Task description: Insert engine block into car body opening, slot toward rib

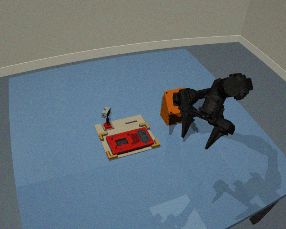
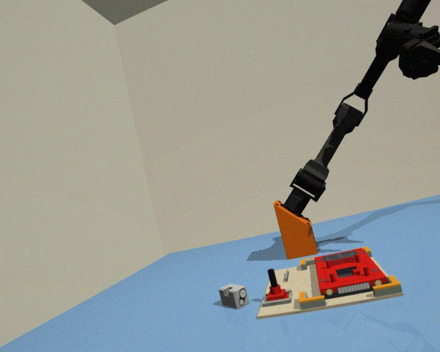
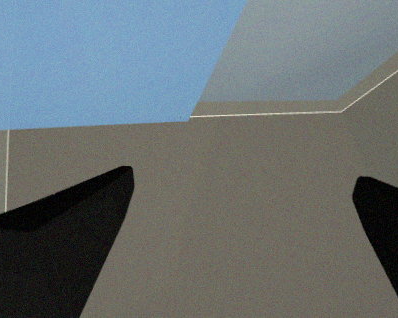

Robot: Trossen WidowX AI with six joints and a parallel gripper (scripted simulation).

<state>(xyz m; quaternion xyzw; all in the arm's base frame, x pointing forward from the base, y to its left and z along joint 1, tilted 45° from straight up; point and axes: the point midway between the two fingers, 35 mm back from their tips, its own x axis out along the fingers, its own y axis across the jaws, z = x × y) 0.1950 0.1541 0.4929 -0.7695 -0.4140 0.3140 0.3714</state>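
My gripper tip is now 17 cm short of the grey engine block, 55 cm to the left of it and 34 cm above it. Round my gripper tip: grey base plate (11 cm ahead, 37 cm to the right, 35 cm below).
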